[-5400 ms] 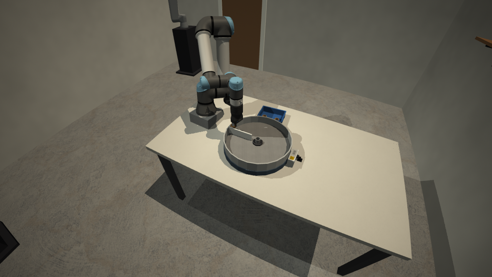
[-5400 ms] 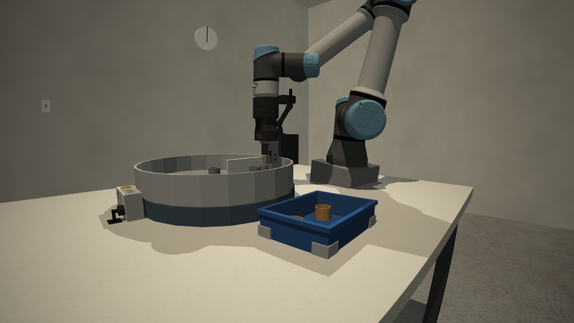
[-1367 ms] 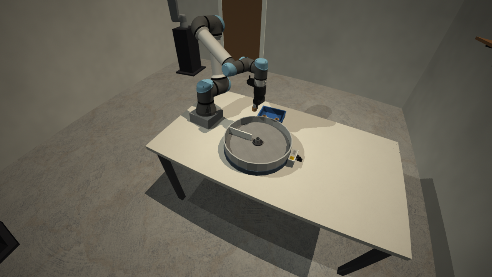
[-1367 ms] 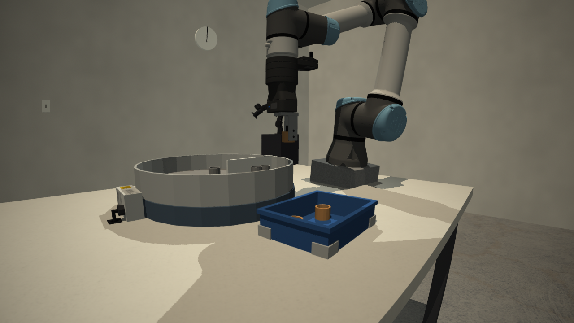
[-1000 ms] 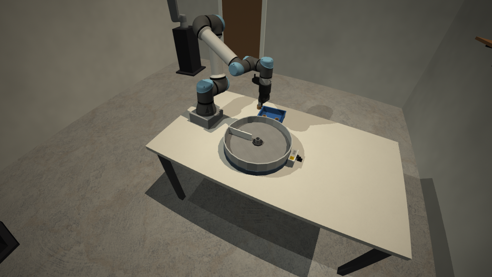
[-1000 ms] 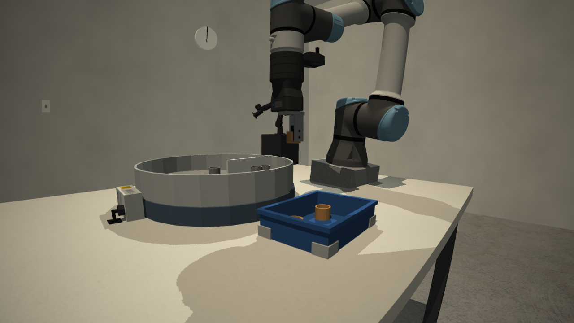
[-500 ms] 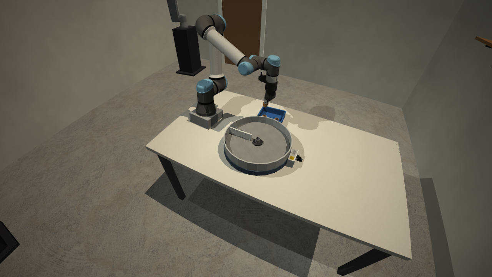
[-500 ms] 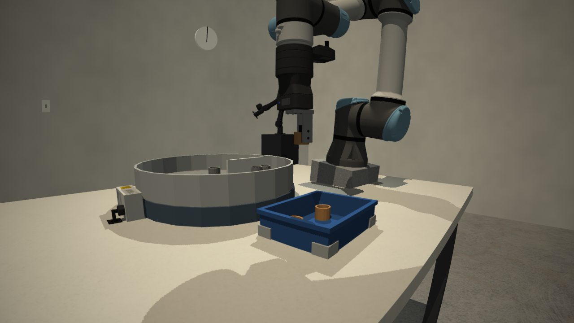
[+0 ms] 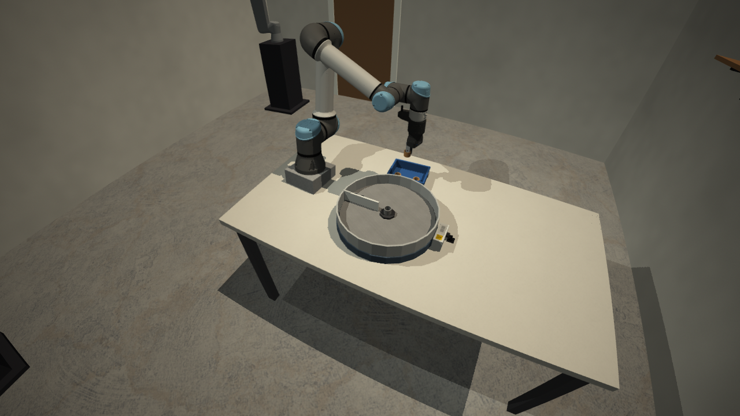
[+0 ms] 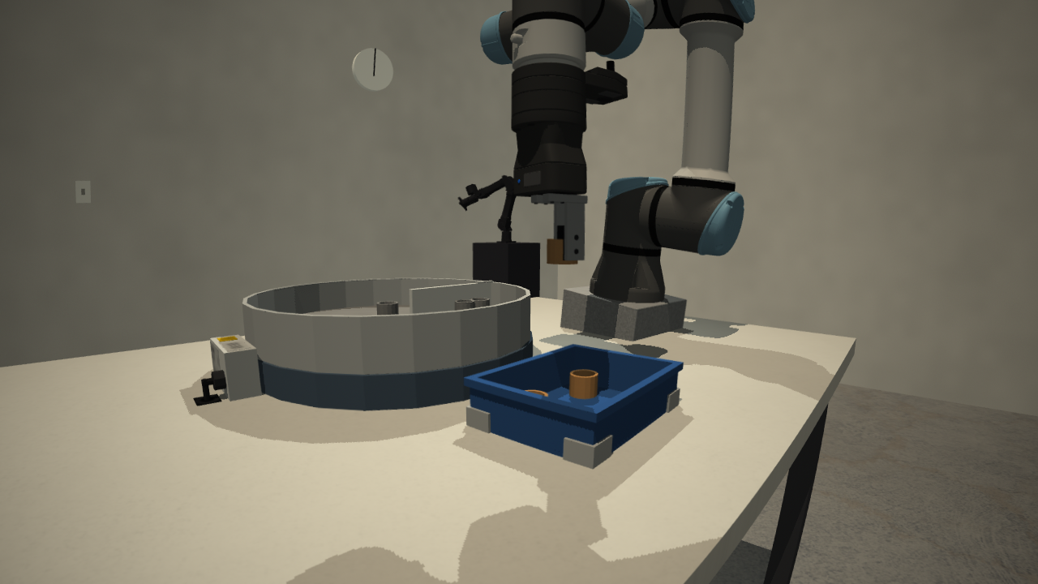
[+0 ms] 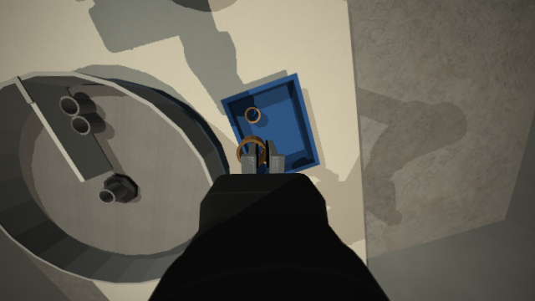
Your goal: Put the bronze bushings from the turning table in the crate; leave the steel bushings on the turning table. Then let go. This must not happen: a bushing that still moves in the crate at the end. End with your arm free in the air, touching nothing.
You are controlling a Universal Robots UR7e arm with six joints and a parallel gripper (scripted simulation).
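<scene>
The blue crate is 15 cm below my hand, 2 cm to the left of it and 1 cm ahead of it. Also, from my hand: turning table: 31 cm to the right, 13 cm below, 3 cm ahead.
</scene>
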